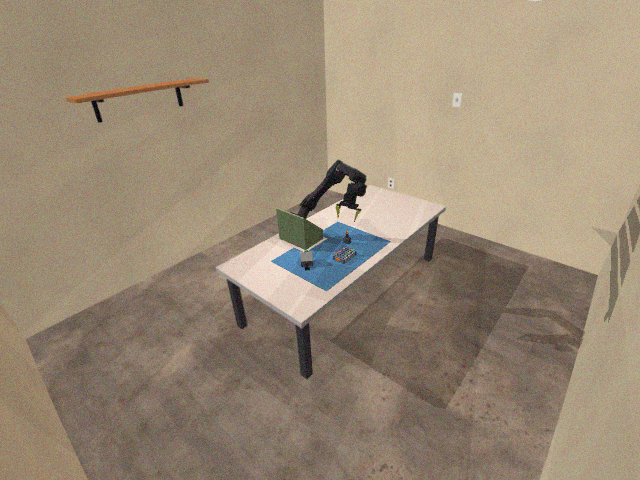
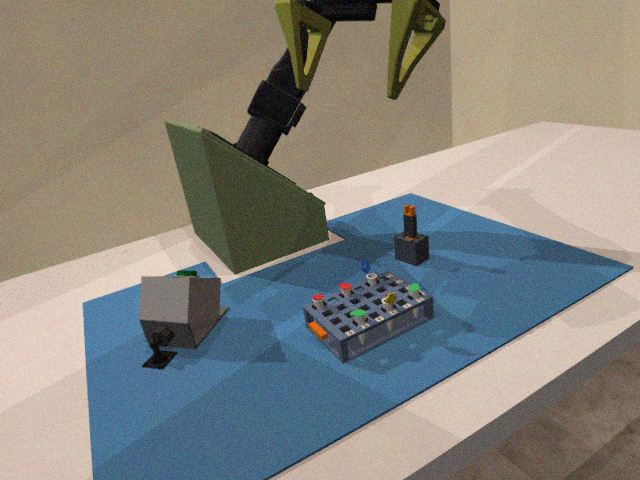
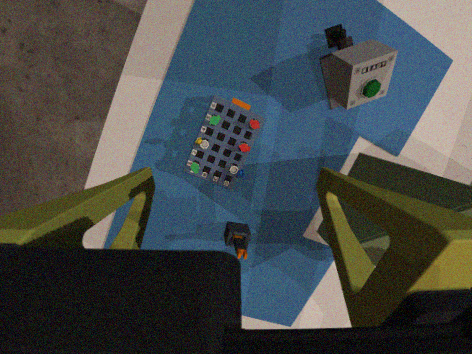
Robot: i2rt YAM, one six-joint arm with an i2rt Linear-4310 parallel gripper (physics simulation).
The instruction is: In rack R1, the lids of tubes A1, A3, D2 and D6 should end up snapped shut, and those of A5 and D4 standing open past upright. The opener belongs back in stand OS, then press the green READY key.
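Places are measured from the arm's base along level axes (x up, y back, z right), in metres.
Pixels of known places: gripper, fingertip midpoint: (image 1: 346, 220) (image 2: 344, 94) (image 3: 235, 176); arm's base at its link origin: (image 1: 300, 219) (image 2: 247, 161).
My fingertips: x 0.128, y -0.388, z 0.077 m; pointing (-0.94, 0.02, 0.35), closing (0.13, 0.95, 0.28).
Observation:
For each thing: its top centre in the pictures, then the offset to it from my fingertips. "spot": a spot on its surface instead. Level surfaces: height alone.
- Rack R1 at its top centre: (image 2: 361, 281) (image 3: 226, 145) (image 1: 344, 249) dx -0.209, dy +0.017, dz -0.010 m
- A3 at its top centre: (image 2: 345, 285) (image 3: 244, 147) dx -0.225, dy +0.047, dz -0.008 m
- D6 at its top centre: (image 2: 414, 287) (image 3: 195, 167) dx -0.225, dy -0.019, dz -0.058 m
- Blue lid A5 at its top centre: (image 2: 366, 264) (image 3: 240, 174) dx -0.213, dy +0.050, dz -0.047 m
- yellow lid D4 at its top centre: (image 2: 389, 291) (image 3: 199, 142) dx -0.209, dy -0.022, dz -0.016 m
- orange-tipped opener at its top centre: (image 2: 409, 206) (image 3: 242, 256) dx -0.182, dy +0.086, dz -0.168 m
- green READY key at its top centre: (image 2: 172, 270) (image 3: 377, 70) (image 1: 306, 250) dx -0.183, dy +0.185, dz +0.149 m
- grey box at a spot on its surface: (image 2: 165, 299) spot: dx -0.206, dy +0.165, dz +0.172 m
- small black device at a spot on its surface: (image 2: 159, 358) (image 3: 334, 34) spot: dx -0.263, dy +0.142, dz +0.204 m
- blue mat at its surface level: dx -0.267 m
- white table at its surface level: dx -0.270 m
My gripper (image 1: 347, 220) (image 2: 348, 93) (image 3: 235, 176) is open and empty, high above the mat. Rack R1 (image 2: 385, 332) (image 3: 241, 104) stands below. Red lids A1 (image 2: 317, 297) (image 3: 254, 124) and A3 (image 2: 345, 286) (image 3: 244, 148), and green lids D2 (image 2: 358, 313) (image 3: 215, 120) and D6 (image 2: 414, 287) (image 3: 195, 167), lie over their tubes; full snapping is too small to tell. Blue lid A5 (image 2: 366, 266) (image 3: 241, 173) and yellow lid D4 (image 2: 390, 298) (image 3: 199, 141) stand open; D4's exact angle is unclear. The orange-tipped opener (image 2: 409, 225) (image 3: 242, 254) stands upright in stand OS (image 2: 412, 252). The green READY key (image 2: 186, 273) (image 3: 371, 88) shows.
The key sits on a grey box (image 2: 165, 299) (image 3: 345, 75), with a small black device (image 2: 159, 358) (image 3: 336, 37) behind it. A green angled block (image 1: 299, 229) (image 2: 258, 227) stands by the arm's base. The blue mat (image 2: 217, 413) lies on the white table (image 1: 258, 289).

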